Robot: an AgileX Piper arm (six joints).
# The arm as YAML. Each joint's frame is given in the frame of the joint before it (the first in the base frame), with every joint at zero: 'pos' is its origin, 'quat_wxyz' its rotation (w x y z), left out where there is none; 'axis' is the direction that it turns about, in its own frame. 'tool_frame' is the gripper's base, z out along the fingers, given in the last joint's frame.
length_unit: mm
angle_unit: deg
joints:
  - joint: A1
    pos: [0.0, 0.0, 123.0]
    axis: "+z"
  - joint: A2
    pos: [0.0, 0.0, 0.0]
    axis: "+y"
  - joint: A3
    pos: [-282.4, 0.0, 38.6]
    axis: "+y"
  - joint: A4
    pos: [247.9, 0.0, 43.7]
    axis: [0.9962, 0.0, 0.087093]
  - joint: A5
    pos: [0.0, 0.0, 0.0]
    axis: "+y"
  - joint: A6
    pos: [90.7, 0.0, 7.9]
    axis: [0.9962, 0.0, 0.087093]
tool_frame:
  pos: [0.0, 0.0, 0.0]
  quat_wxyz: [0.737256, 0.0, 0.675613, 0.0]
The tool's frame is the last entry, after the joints.
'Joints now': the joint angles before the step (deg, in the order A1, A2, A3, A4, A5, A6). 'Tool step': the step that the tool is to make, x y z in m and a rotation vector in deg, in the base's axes. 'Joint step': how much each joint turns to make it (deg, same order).
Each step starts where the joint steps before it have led.
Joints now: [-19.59, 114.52, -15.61, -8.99, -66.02, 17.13]
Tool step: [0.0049, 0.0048, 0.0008, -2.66, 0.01, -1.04]
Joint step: [3.40, 0.00, -0.55, 5.60, -0.01, -2.48]
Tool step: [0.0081, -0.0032, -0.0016, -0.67, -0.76, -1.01]
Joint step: [0.32, 1.11, -1.86, 1.51, -0.14, -0.41]
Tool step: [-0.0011, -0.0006, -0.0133, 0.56, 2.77, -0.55]
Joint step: [0.02, 3.20, -0.50, 0.66, 0.13, -0.19]
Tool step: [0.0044, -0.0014, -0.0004, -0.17, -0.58, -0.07]
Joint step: [-0.01, 0.42, -0.98, 0.06, -0.04, 0.00]
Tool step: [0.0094, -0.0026, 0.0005, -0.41, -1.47, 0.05]
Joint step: [0.00, 0.58, -2.02, -0.05, -0.09, 0.00]
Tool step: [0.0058, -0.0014, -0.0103, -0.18, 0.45, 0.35]
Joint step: [-0.01, 3.07, -1.80, -0.19, -0.88, -0.37]
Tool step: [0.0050, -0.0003, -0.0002, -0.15, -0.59, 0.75]
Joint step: [0.00, 0.34, -1.07, -0.73, 0.12, -0.04]
